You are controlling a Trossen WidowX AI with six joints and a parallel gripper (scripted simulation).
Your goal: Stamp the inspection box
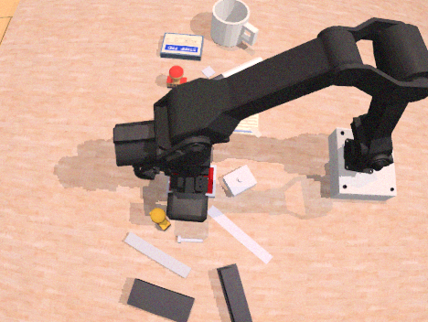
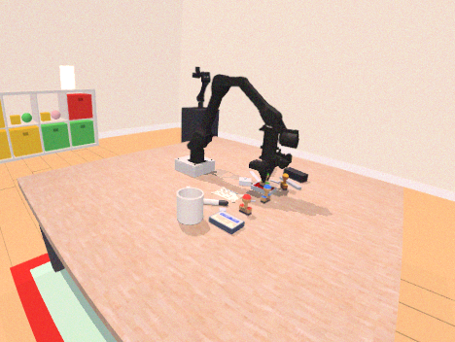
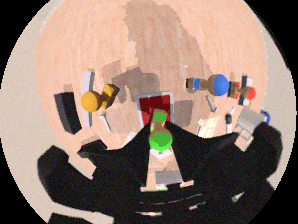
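Now: gripper tip right at the green-knobbed stamp. Also, from my gripper tip: blue-knobbed stamp: 80 mm to the right, 60 mm ahead, 20 mm below; yellow-knobbed stamp: 80 mm to the left, 40 mm ahead, 20 mm below; red ink pad: 30 mm below.
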